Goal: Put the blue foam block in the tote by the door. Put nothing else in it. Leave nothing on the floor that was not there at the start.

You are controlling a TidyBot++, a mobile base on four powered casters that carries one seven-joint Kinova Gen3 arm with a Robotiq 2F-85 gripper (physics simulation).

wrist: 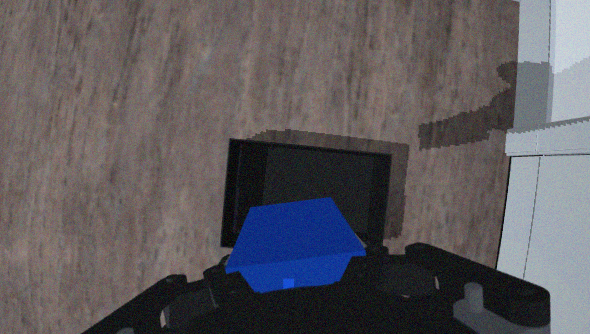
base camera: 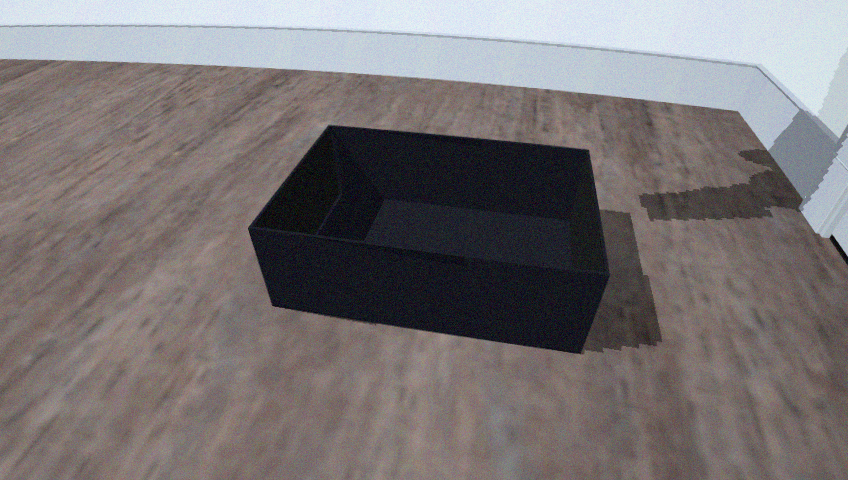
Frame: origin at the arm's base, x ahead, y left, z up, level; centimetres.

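Seen in the pictures: gripper, between the fingertips: [wrist: 296,254].
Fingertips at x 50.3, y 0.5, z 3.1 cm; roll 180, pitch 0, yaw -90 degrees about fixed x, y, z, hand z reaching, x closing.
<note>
A point is followed by its place in that frame.
The blue foam block [wrist: 295,232] {z 5.3, x 52.2, y 0.4 cm} is between the fingers of my gripper [wrist: 296,254] {z 3.1, x 50.3, y 0.5 cm}, which is shut on it, in the lower middle of the wrist view. The black tote [base camera: 428,291] {z -34.2, x 38.8, y -0.9 cm} [wrist: 226,200] {z -30.6, x 50.5, y 12.5 cm} stands upright on the floor, in the middle of the base camera view. In the wrist view the tote is beyond the block, and the block and fingers hide its near side. The part of the tote's inside that shows holds no object. The block and gripper do not show in the base camera view.
A pale wall with a baseboard [base camera: 357,53] {z -35.4, x 106.6, y 11.8 cm} runs behind the tote. A corner and white trim [base camera: 824,208] {z -36.4, x 53.5, y -51.1 cm} are at the right. In the wrist view a white panel [wrist: 555,210] {z -26.0, x 41.0, y -49.4 cm} is at the right. A dark shadow [base camera: 708,203] {z -39.6, x 59.0, y -39.2 cm} [wrist: 460,127] {z -39.6, x 59.5, y -40.0 cm} lies on the floor near the wall.
</note>
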